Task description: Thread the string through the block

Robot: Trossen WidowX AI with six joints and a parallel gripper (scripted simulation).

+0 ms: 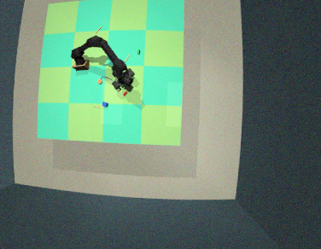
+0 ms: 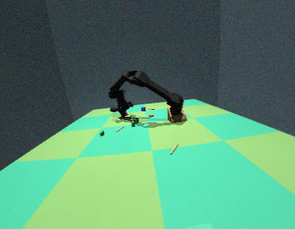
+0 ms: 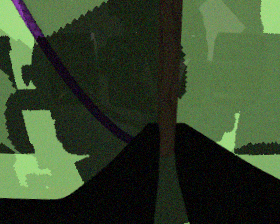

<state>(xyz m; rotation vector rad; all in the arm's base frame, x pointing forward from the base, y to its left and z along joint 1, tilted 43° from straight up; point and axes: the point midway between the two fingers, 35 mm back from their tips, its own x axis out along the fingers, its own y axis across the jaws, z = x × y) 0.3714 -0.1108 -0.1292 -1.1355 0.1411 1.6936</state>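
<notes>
Now: the small green cylinder 18 cm to the left of my gripper tip and 7 cm behind it. Round my gripper tip: red piece (10 cm to the right, 1 cm behind); round button (22 cm behind, 2 cm to the left, 1 cm below); blue cube (18 cm to the right, 18 cm behind).
</notes>
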